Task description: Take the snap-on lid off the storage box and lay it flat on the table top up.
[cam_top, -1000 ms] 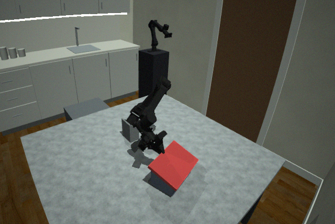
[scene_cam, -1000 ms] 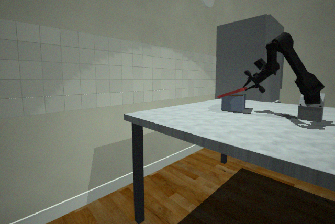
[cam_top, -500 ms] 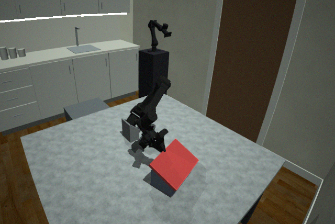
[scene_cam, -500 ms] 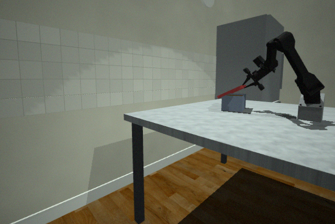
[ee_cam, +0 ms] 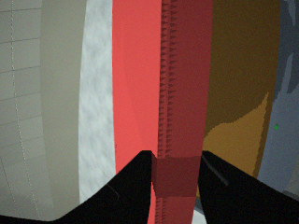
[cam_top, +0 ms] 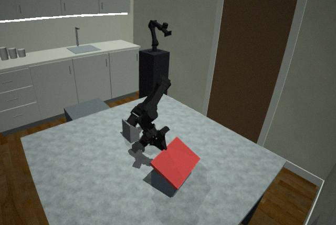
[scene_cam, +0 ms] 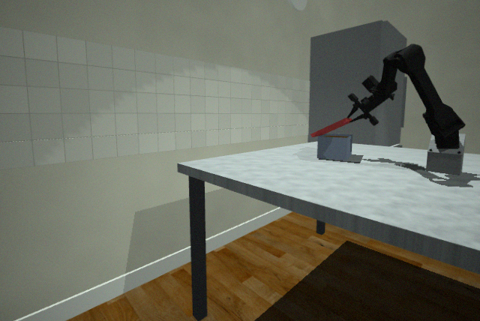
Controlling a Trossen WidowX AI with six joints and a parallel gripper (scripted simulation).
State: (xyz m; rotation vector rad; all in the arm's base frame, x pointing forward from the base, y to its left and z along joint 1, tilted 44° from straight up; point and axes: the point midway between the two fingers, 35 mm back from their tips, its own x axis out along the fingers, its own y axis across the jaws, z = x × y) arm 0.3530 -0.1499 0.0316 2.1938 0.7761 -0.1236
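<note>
Right now my hand is 10 cm short of the red lid, 2 cm to the right of it and 6 cm above it. The rest, counted from my hand: storage box: 8 cm ahead, 2 cm to the left, 15 cm below.
</note>
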